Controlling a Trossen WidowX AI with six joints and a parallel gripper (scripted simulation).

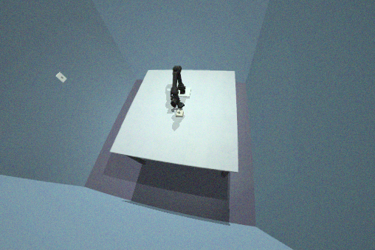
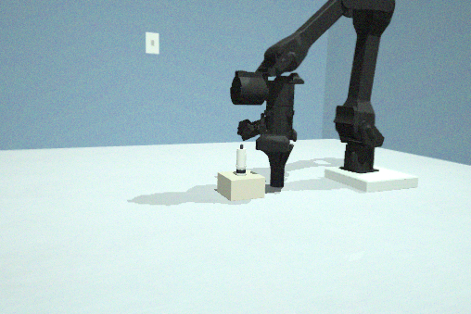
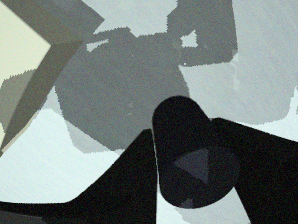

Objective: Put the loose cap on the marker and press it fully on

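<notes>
Right now the cream holder block is 11 cm ahead of my gripper tip and 2 cm to the left of it. Also, from my gripper tip: dark cap 1 cm above.
</notes>
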